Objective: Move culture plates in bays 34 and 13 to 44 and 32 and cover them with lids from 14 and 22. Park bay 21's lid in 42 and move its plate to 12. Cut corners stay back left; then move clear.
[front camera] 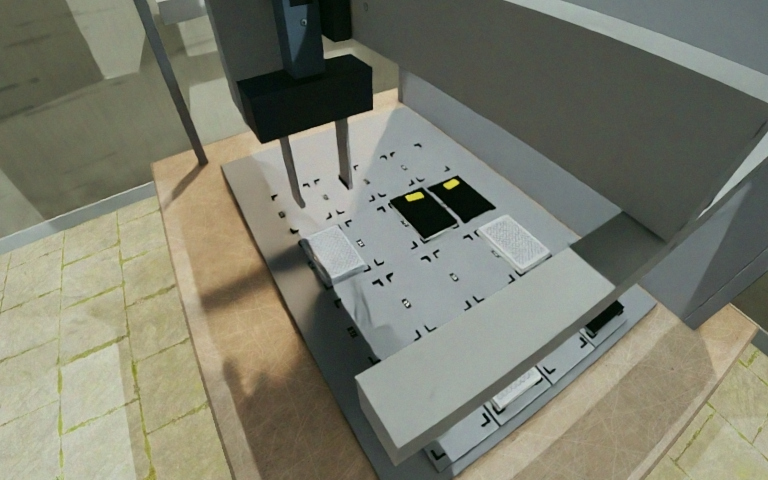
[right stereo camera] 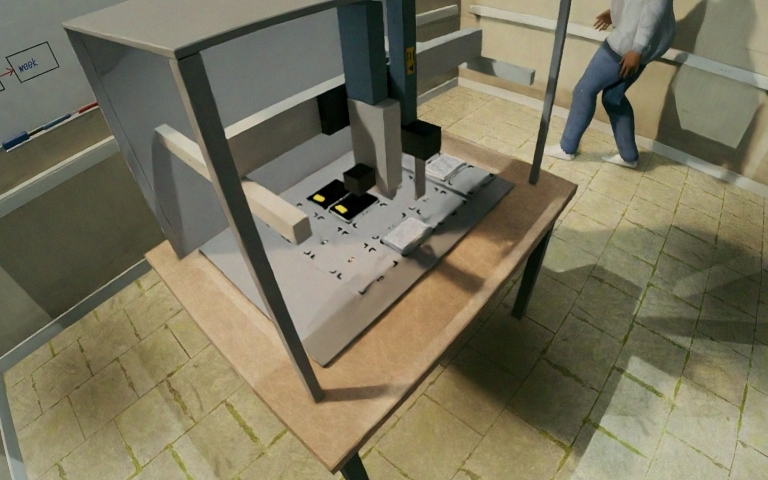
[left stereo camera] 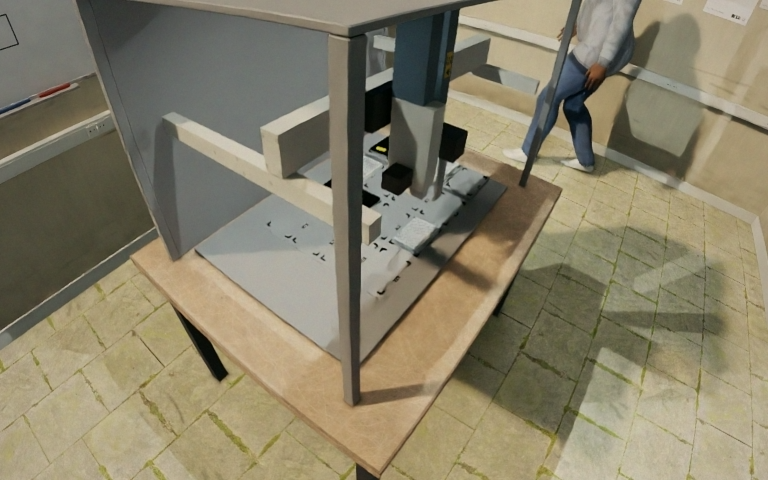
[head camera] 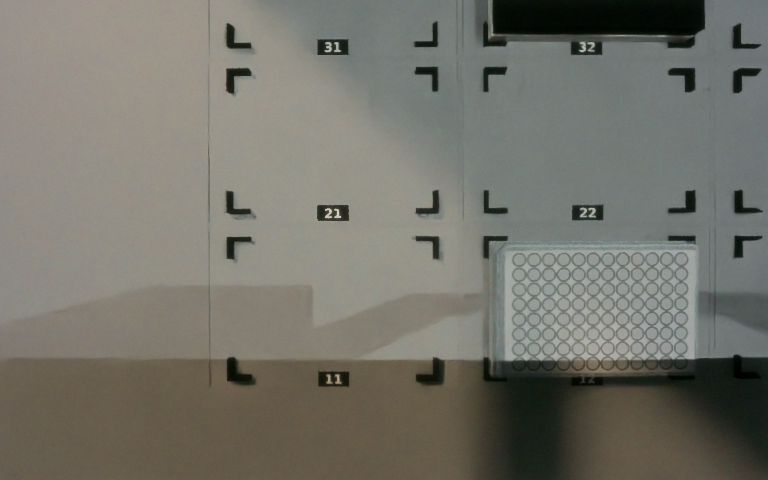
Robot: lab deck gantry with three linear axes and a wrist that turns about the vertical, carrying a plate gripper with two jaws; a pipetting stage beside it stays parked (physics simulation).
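Places are measured from the robot's base along level axes (x right, y ahead, z up), in centimetres.
Pixels of known places: gripper, fingertip midpoint: (front camera: pixel 322 192) (right stereo camera: pixel 406 190); robot's base, origin of the base link: (front camera: pixel 273 197) (right stereo camera: pixel 362 293) (left stereo camera: pixel 381 293) (head camera: pixel 235 374).
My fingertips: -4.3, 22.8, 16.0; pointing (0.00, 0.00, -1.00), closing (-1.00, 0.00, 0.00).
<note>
Ahead of a thing's pixels: the offset from my fingertips to its top centre, as dx, dy, dz.
A white well plate @(+0.0, +0.0, -14.6) (front camera: pixel 335 253) (head camera: pixel 594 311) (left stereo camera: pixel 416 234) (right stereo camera: pixel 406 234) sits uncovered in bay 12, its cut corner at the back left in the head view. A black lid with a yellow tag @(-21.4, +0.0, -14.4) (front camera: pixel 425 216) (head camera: pixel 594 15) (right stereo camera: pixel 354 206) covers the plate in bay 32. Another black yellow-tagged lid @(-32.1, +0.0, -15.2) (front camera: pixel 462 199) (right stereo camera: pixel 325 194) lies in bay 42. A black lid @(-32.1, +32.8, -12.9) (front camera: pixel 604 318) shows partly at bay 44 behind the crossbeam. Bays 11, 21 and 22 hold no plate. My gripper (front camera: pixel 324 195) is open, with nothing between its jaws, raised well above the deck around bay 12.
A white plate @(-32.1, +16.4, -14.6) (front camera: pixel 514 243) stands in bay 43. Another white plate @(-10.7, +32.8, -13.1) (front camera: pixel 517 389) (left stereo camera: pixel 467 181) (right stereo camera: pixel 445 166) stands in bay 24. A pale crossbeam (front camera: pixel 487 350) hides part of the deck in the front view. The grey pipetting stage (left stereo camera: pixel 416 147) (right stereo camera: pixel 373 141) hangs beside the gripper.
</note>
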